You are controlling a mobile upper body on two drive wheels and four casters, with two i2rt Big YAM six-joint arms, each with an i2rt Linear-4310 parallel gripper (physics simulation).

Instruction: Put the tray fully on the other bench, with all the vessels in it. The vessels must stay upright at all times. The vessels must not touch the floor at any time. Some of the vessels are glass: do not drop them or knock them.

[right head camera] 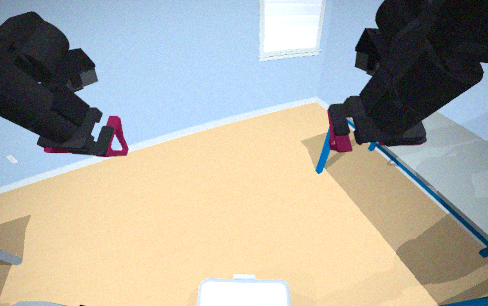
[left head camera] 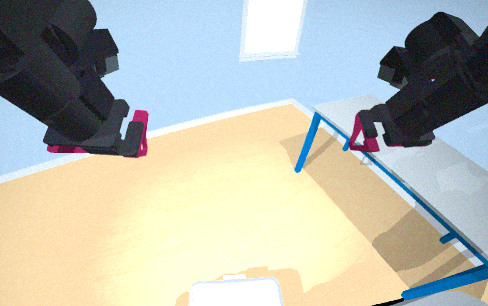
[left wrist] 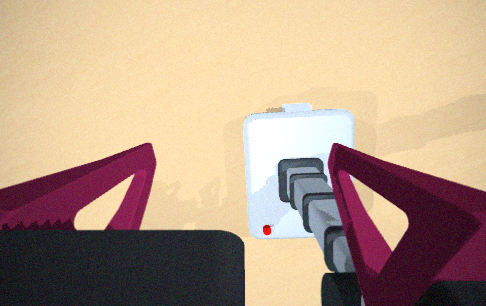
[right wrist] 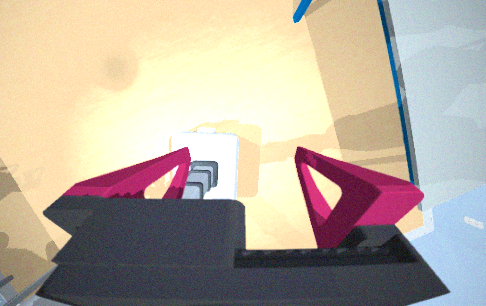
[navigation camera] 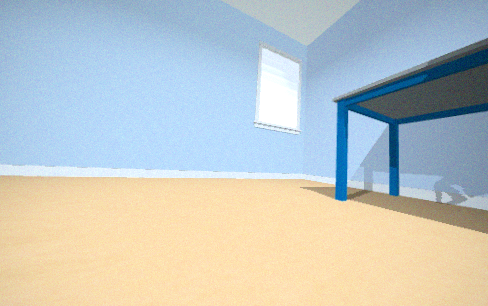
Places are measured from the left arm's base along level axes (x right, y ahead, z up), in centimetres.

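Pixels of known places: left gripper, fingertip midpoint: (right head camera: 106, 150) (left head camera: 119, 150) (left wrist: 242, 152); right gripper, fingertip midpoint: (right head camera: 355, 144) (left head camera: 369, 145) (right wrist: 242, 152).
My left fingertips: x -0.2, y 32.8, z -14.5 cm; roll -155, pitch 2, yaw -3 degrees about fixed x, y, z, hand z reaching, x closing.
Note:
Behind a point stands the place of what it marks.
A bench with a grey top and blue legs (left head camera: 425, 165) @[x 151.6, y 69.8, z -64.8 cm] (right head camera: 450, 167) @[x 145.3, y 69.8, z -64.8 cm] (right wrist: 440, 75) @[x 139.5, y 65.8, z -64.8 cm] (navigation camera: 341, 150) @[x 92.9, y 132.6, z -105.3 cm] stands at the right, along the wall. The tray and the vessels do not show in these views. My left gripper (left head camera: 102, 150) (right head camera: 82, 151) (left wrist: 242, 152) @[x -0.2, y 32.8, z -14.5 cm] is open, with floor showing between its fingers, and is held up in the air at the left. My right gripper (left head camera: 380, 145) @[x 45.6, y 33.4, z -14.2 cm] (right head camera: 367, 142) @[x 45.6, y 33.4, z -14.2 cm] (right wrist: 242, 152) @[x 45.6, y 33.4, z -14.2 cm] is open and holds nothing. In the head views it overlaps the near side of the blue-legged bench; its height against the top is hard to tell.
My white base (left head camera: 235, 295) @[x 22.2, y 23.1, z -115.0 cm] (right head camera: 244, 295) @[x 22.9, y 22.9, z -115.0 cm] (left wrist: 295, 137) @[x 20.6, y 20.5, z -115.0 cm] (right wrist: 215, 147) @[x 30.6, y 21.2, z -115.0 cm] shows below. Part of a light grey leg (right head camera: 10, 257) @[x -178.0, y 25.2, z -129.2 cm] stands at the lower left of the right head view. A blue wall (navigation camera: 125, 90) @[x -104.2, y 177.1, z -51.3 cm] with a window (navigation camera: 278, 90) @[x 74.0, y 254.0, z 0.8 cm] is ahead, beyond the floor (navigation camera: 175, 240) @[x 4.5, y 74.0, z -141.0 cm].

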